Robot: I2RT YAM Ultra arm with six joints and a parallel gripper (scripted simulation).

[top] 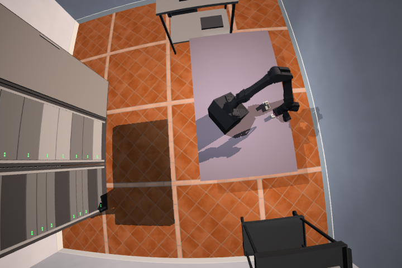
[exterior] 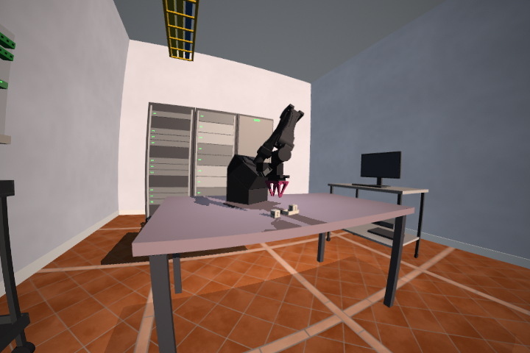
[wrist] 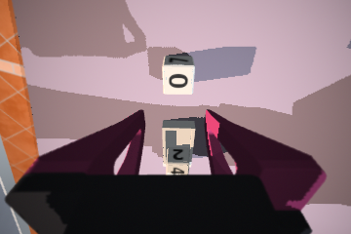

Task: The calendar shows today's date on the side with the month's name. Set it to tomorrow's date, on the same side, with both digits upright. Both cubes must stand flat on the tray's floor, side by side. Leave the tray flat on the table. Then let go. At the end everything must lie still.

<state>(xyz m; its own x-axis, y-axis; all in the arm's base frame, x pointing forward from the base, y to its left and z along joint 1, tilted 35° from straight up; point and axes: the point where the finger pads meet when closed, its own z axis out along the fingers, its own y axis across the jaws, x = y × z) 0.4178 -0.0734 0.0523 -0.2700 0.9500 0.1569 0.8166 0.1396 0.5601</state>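
My hand is 9 cm above the cream digit cube. The rest, counted from my hand: cream tray 11 cm to the left, 9 cm below, 4 cm behind.
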